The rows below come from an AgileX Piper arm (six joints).
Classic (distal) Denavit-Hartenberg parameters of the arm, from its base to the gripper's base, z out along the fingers. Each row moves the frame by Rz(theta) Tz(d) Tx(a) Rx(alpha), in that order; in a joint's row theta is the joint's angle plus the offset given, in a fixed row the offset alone. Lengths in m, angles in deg.
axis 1: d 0.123; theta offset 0; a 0; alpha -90
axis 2: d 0; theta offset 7.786; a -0.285; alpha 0
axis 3: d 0; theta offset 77.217; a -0.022; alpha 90
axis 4: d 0.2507; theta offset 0; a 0; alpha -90
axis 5: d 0; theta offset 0; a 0; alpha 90
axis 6: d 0.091; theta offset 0; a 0; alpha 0
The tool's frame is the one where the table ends.
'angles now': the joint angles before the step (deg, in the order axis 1, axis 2, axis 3, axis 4, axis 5, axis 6). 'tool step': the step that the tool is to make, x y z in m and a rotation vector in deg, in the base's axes. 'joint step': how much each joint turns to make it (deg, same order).
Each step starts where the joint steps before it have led.
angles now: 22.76 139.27 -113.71 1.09 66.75 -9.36
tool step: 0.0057 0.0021 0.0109 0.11 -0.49 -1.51
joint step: 0.00 0.69 -3.91 -0.20 2.70 1.62
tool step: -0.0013 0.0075 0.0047 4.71 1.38 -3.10
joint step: 0.00 -0.09 -0.80 4.98 0.25 1.67
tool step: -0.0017 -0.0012 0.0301 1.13 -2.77 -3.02
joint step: 0.01 -3.51 0.00 -0.35 0.22 3.17
